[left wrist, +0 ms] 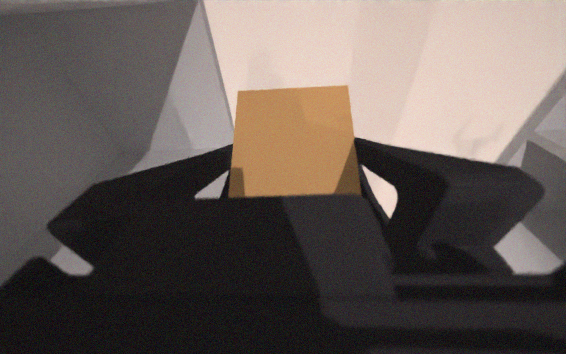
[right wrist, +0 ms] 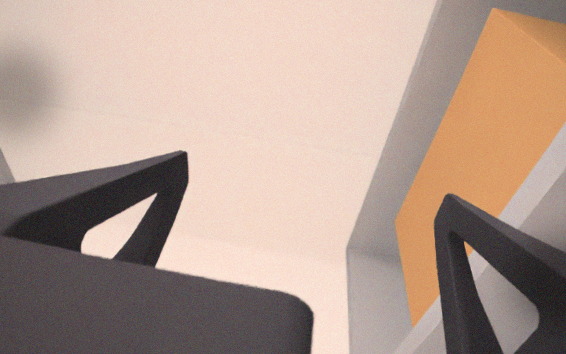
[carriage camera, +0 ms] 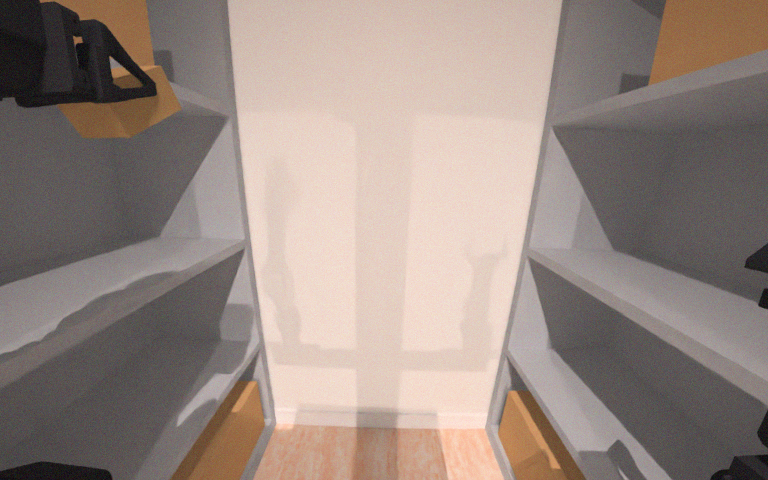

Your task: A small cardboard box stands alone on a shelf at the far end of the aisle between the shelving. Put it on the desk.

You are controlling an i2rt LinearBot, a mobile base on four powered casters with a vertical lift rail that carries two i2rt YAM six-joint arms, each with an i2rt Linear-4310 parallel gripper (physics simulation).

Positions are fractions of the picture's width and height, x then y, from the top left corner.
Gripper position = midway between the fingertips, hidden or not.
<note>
I see my left gripper (carriage camera: 0.17, 0.19), my right gripper (right wrist: 0.55, 0.53) and a cardboard box (carriage camera: 0.16, 0.25).
The cardboard box shows as well in the left wrist view (left wrist: 0.52, 0.40). My left gripper is seen too in the left wrist view (left wrist: 0.52, 0.42). The right wrist view misses the cardboard box: it is out of frame.
</note>
